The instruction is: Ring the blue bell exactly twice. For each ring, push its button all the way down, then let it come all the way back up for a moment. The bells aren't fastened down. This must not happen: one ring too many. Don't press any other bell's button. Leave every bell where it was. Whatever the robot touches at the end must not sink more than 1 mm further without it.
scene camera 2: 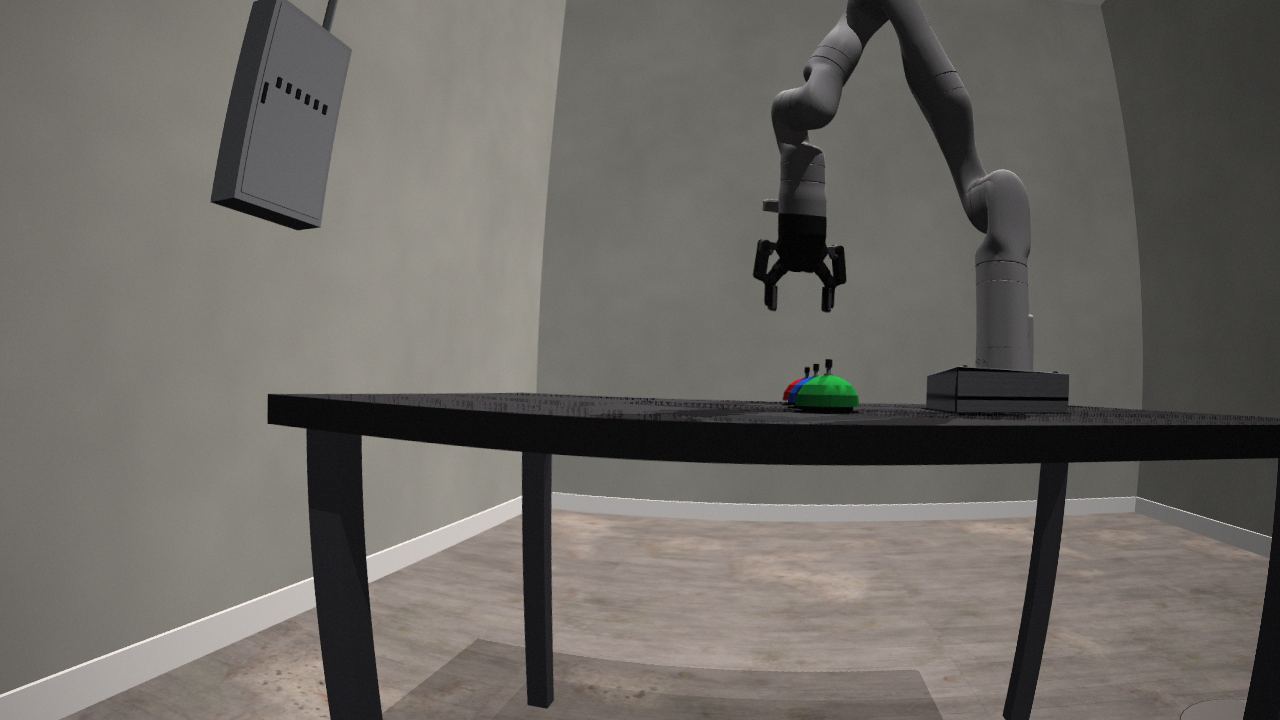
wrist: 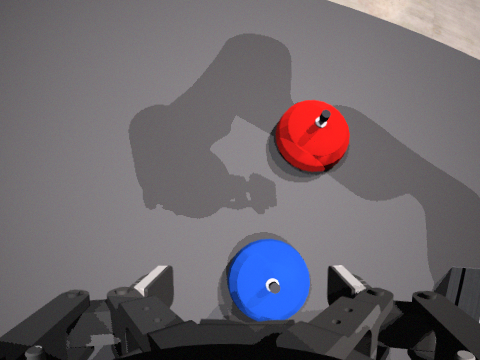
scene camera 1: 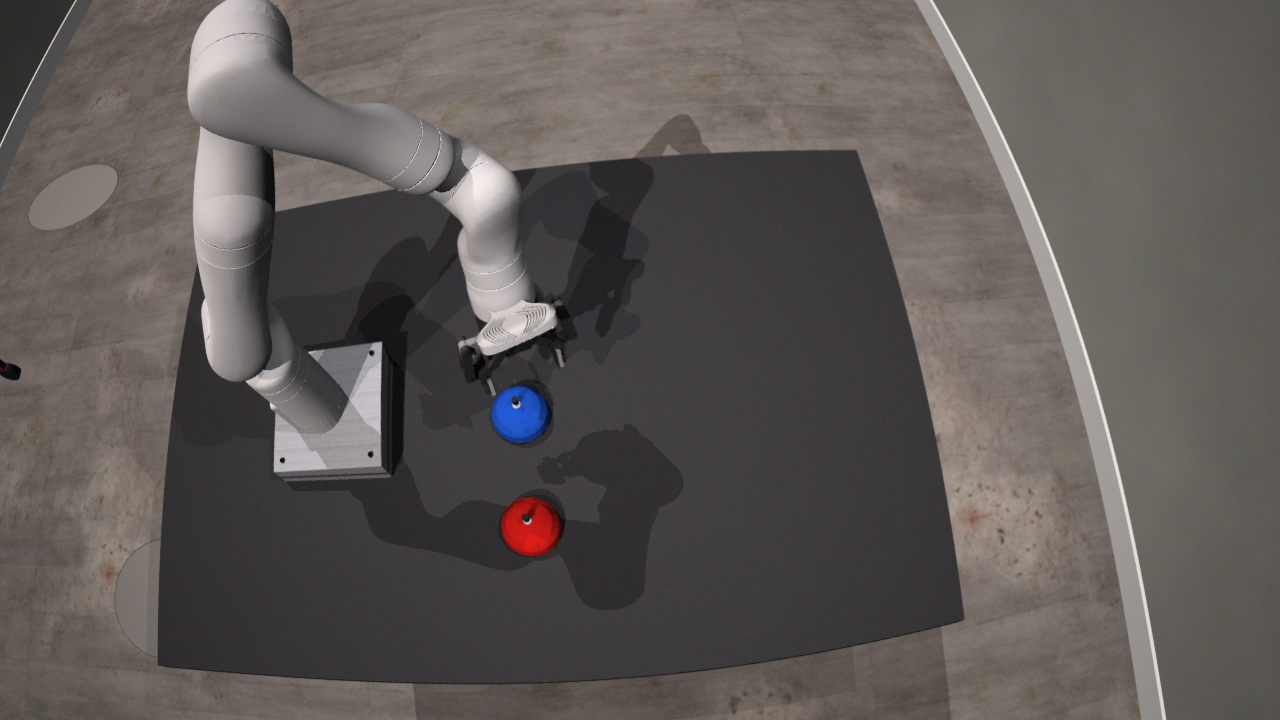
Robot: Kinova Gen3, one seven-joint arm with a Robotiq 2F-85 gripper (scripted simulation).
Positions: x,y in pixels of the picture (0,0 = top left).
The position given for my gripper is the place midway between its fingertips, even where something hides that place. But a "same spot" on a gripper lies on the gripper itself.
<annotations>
My gripper shows in scene camera 2 (799,310), in the wrist view and in scene camera 1. The same spot on my gripper: (wrist: 346,321) is (scene camera 1: 498,357).
</annotations>
